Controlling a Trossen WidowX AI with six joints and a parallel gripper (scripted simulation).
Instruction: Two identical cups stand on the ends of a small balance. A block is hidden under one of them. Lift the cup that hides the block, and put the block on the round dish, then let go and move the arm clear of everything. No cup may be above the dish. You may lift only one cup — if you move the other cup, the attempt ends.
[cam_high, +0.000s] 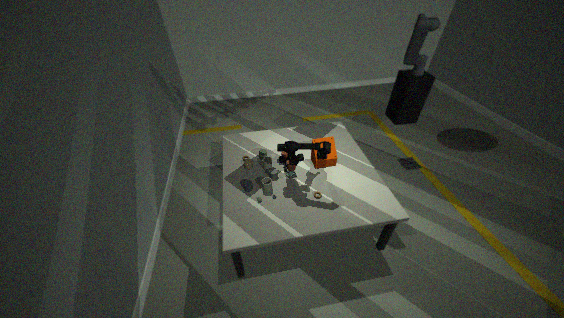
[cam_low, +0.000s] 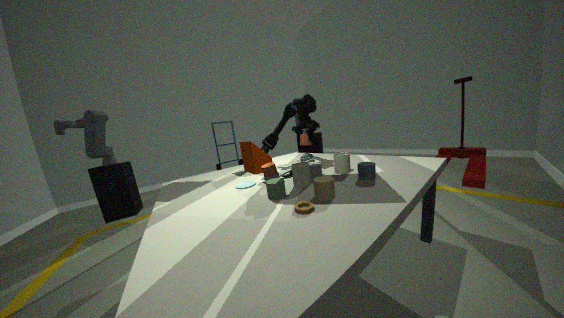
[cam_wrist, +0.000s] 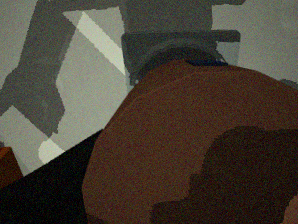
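My gripper tip is 10 mm to the left of the grey-teal block and 80 mm above it. Round my gripper tip: pale-blue round dish 50 mm behind, 390 mm to the right, 170 mm below; then balance 10 mm ahead, 140 mm to the right, 130 mm below; then red-brown cup 20 mm to the left, 10 mm above.
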